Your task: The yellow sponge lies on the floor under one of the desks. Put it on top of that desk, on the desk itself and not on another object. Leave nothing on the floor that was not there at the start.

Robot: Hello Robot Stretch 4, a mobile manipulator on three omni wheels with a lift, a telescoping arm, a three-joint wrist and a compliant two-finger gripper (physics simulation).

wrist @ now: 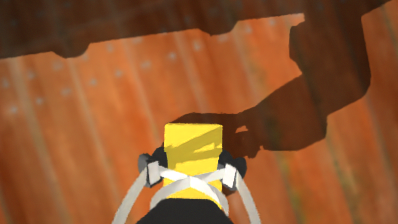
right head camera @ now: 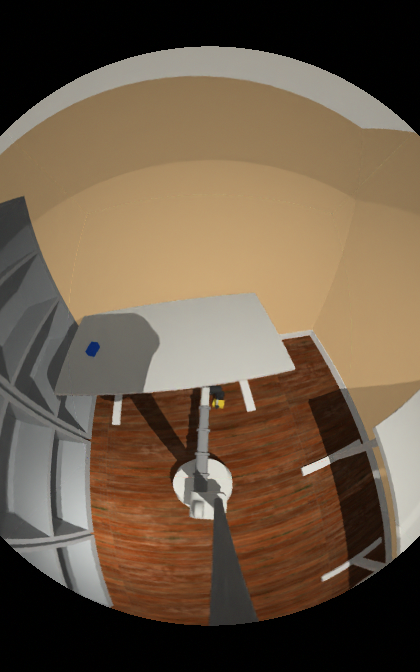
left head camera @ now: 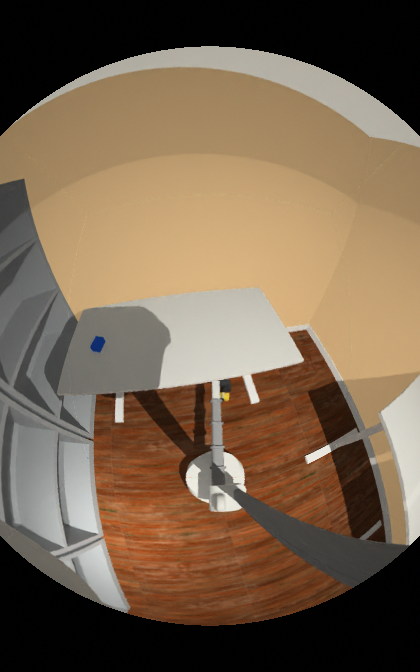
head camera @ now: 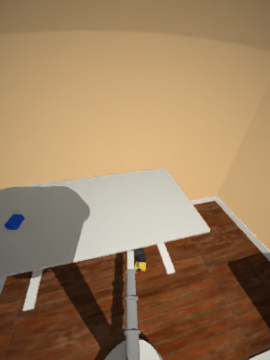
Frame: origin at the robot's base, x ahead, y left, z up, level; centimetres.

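Seen in the pictures: gripper, fingertip midpoint: (wrist: 192,161) (head camera: 139,266).
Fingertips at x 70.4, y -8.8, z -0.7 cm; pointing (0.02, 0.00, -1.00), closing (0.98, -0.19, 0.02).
Note:
Pixels of each thing's top centre, then the offset from my fingertips to it. Level surfaces: height alone.
- yellow sponge at its top centre: (wrist: 192,171) dx -0.1, dy -0.6, dz +2.4 cm
- white desk at its surface level: dz +69.9 cm
- blue object at its top centre: (head camera: 13,219) dx +1.6, dy +84.8, dz +74.4 cm
The yellow sponge (wrist: 193,142) is between the two fingertips in the wrist view, with a dark pad against each long side. It also shows as a small yellow patch in the head view (head camera: 142,267), the left head view (left head camera: 226,396) and the right head view (right head camera: 219,404). My gripper (wrist: 192,161) is shut on the sponge, low near the floor by the desk's front edge. Whether the sponge touches the floor I cannot tell. The white desk (head camera: 145,205) (left head camera: 215,335) (right head camera: 210,340) stands against the wall, its top well above the gripper.
A blue object (head camera: 14,221) (left head camera: 98,344) (right head camera: 92,349) lies on the left part of the desk top. A grey shelf unit (left head camera: 75,431) (right head camera: 70,431) stands at the left. Another white desk (left head camera: 407,425) (right head camera: 405,440) is at the right. Desk feet (head camera: 166,258) (left head camera: 251,389) rest on the wooden floor.

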